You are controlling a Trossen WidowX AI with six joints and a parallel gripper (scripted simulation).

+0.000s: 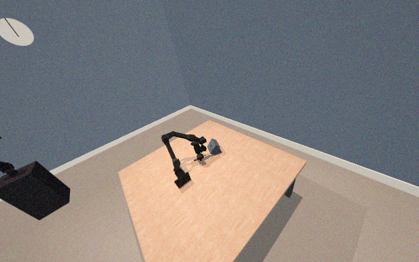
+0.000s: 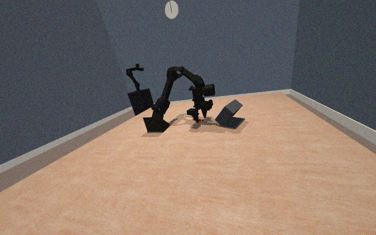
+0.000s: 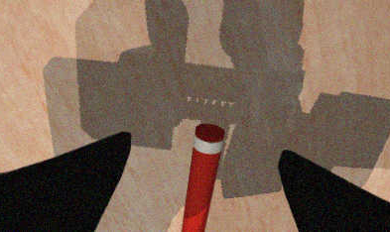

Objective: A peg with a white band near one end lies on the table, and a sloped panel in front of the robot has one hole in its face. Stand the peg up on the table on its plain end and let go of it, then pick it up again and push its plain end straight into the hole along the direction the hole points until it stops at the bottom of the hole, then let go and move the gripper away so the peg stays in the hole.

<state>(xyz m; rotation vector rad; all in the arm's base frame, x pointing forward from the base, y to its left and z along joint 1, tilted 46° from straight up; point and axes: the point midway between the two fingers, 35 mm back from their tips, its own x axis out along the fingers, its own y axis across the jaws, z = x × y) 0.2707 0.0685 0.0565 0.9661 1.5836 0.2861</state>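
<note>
My gripper tip is 10 mm past the red peg. The rest, counted from my gripper tip: grey sloped panel 170 mm ahead, 50 mm above, 30 mm to the right.
</note>
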